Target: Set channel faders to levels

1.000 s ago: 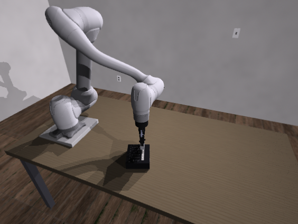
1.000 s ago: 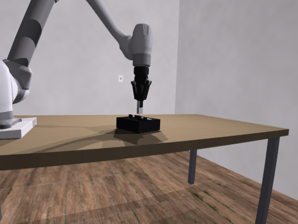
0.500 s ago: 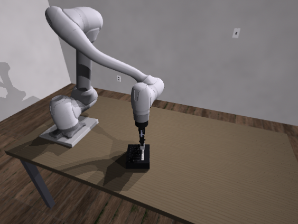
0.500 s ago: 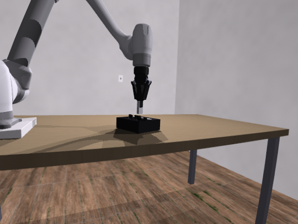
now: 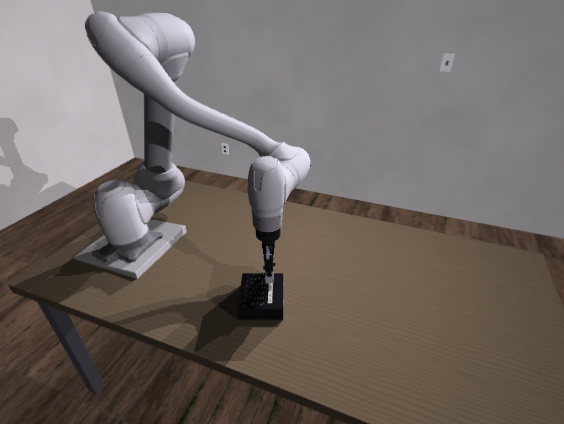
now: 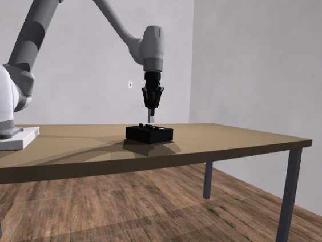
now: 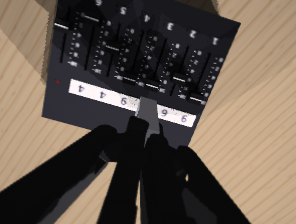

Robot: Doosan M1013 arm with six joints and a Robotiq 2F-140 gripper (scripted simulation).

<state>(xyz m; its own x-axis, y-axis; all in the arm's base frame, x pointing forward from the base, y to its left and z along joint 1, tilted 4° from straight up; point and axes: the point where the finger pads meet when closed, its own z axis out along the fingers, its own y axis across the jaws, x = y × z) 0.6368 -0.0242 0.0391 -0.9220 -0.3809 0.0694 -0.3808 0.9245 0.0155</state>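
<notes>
Right now my hand is 2 cm past the channel 3 fader cap, 1 cm to the left of it and 4 cm above it. Round my hand: channel 5 fader cap (3 cm behind, 6 cm to the right, 4 cm below); then channel 1 fader cap (4 cm behind, 3 cm to the left, 4 cm below); then channel 4 fader cap (1 cm behind, 3 cm to the right, 4 cm below).
</notes>
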